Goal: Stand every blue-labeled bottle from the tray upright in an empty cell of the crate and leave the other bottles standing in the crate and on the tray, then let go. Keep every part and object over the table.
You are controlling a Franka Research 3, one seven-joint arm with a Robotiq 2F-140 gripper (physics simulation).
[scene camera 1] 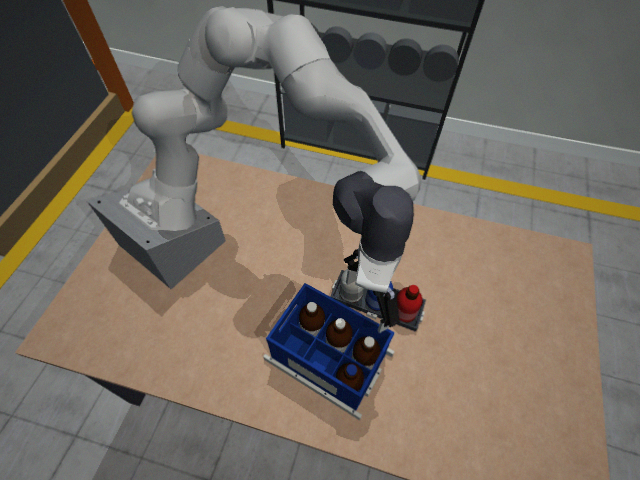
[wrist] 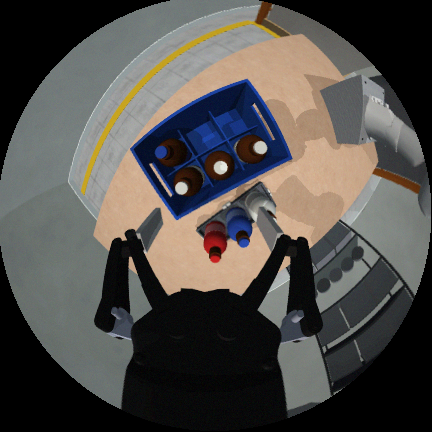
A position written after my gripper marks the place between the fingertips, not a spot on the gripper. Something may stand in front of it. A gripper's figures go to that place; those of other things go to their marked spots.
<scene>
My gripper (wrist: 208,215) is 0.19 m from the lens. A red bottle (wrist: 214,242) is 0.38 m from the lens. A blue-capped brown bottle (wrist: 170,152) is 0.29 m from the lens. The marked spots on the blue-capped brown bottle and the red bottle are 0.26 m apart.
</scene>
